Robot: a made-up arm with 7 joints.
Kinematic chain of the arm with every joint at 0, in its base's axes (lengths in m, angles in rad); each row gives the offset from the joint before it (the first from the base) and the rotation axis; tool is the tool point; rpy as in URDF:
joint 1: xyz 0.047 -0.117 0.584 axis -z
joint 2: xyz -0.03 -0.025 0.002 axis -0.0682 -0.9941 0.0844
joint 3: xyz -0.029 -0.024 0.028 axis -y
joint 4: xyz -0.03 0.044 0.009 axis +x
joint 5: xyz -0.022 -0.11 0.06 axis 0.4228 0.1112 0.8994
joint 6: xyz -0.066 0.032 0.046 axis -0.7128 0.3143 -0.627
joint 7: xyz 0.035 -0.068 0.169 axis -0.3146 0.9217 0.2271
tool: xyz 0.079 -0.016 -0.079 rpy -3.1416 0 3.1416
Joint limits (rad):
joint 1: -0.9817..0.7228
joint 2: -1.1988..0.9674
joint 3: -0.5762..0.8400
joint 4: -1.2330..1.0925
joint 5: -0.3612..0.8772
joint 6: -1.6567..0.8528
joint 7: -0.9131..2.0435
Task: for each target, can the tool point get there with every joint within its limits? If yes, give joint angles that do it. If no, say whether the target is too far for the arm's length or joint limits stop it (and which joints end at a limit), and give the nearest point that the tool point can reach.
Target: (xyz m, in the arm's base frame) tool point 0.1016 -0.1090 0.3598
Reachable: no: joint limits stop it (at a limit: joint 1, joint 3, joint 4, joint 5, joint 7) | nearest point 0.1516 -0.1808 0.4546 | short by 0.129 m
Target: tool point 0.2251 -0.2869 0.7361
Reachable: yes | joints 0.3330 -0.9563 -0.1438 -0.3677 -0.1143 -0.3988 -0.4063
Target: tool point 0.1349 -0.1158 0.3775
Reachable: no: joint limits stop it (at a limit: joint 1, joint 3, joint 4, joint 5, joint 7) | nearest point 0.1661 -0.1745 0.4527 | short by 0.100 m
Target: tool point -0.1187 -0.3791 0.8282
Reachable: yes | joints -0.6458 -0.2671 0.5424 -0.0984 -0.2259 0.3755 1.7717
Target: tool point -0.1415 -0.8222 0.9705
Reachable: no: too far | nearest point -0.0661 -0.5044 0.7917 | short by 0.372 m
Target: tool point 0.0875 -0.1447 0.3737
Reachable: no: joint limits stop it (at a limit: joint 1, joint 3, joint 4, joint 5, joint 7) | nearest point 0.1366 -0.1960 0.4526 | short by 0.106 m
